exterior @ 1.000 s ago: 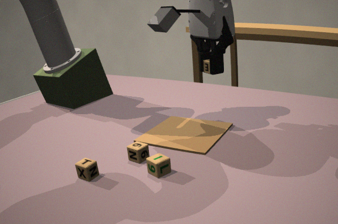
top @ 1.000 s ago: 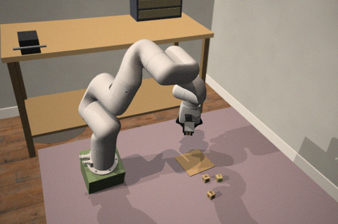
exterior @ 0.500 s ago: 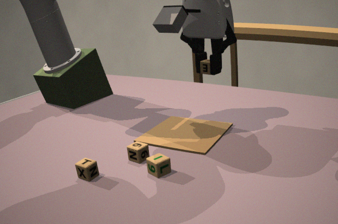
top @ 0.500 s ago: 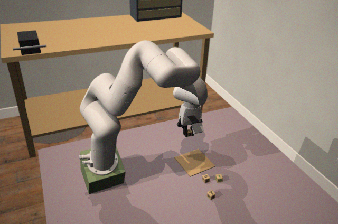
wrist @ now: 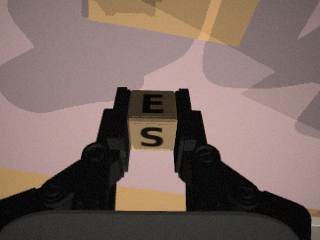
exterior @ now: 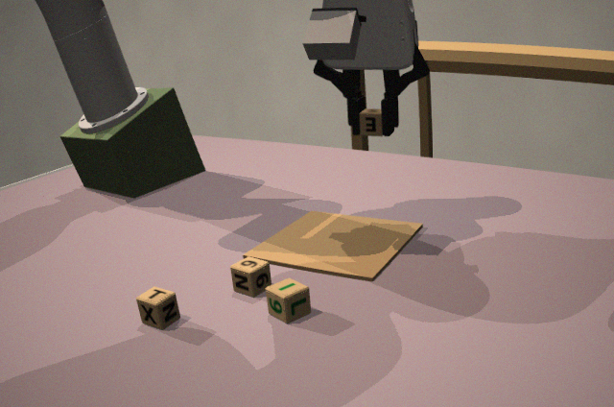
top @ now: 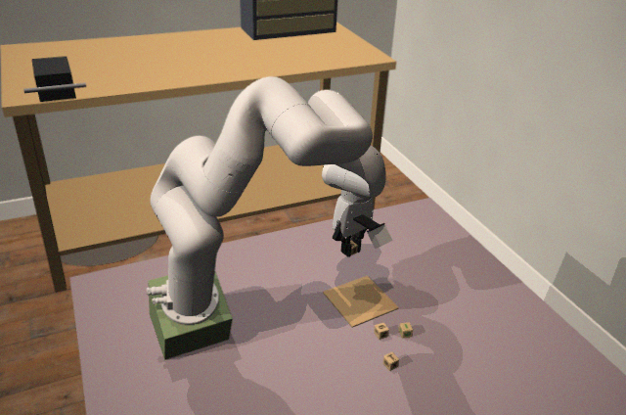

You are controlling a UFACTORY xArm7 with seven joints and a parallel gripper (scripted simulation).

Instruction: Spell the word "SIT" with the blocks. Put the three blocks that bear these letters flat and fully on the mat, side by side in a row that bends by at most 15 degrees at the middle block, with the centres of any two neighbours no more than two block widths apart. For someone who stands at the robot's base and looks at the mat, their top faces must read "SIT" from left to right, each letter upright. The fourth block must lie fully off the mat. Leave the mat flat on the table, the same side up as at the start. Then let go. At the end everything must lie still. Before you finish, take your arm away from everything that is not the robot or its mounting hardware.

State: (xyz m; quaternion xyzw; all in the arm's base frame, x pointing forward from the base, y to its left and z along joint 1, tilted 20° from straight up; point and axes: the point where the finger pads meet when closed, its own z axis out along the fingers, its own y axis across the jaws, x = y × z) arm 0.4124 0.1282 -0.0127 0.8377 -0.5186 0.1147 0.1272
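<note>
Right now the tan mat is 12 cm below my hand, 8 cm to the right of it and 1 cm ahead of it. Round my hand: wooden block (29 cm to the right, 11 cm below, 2 cm ahead).
</note>
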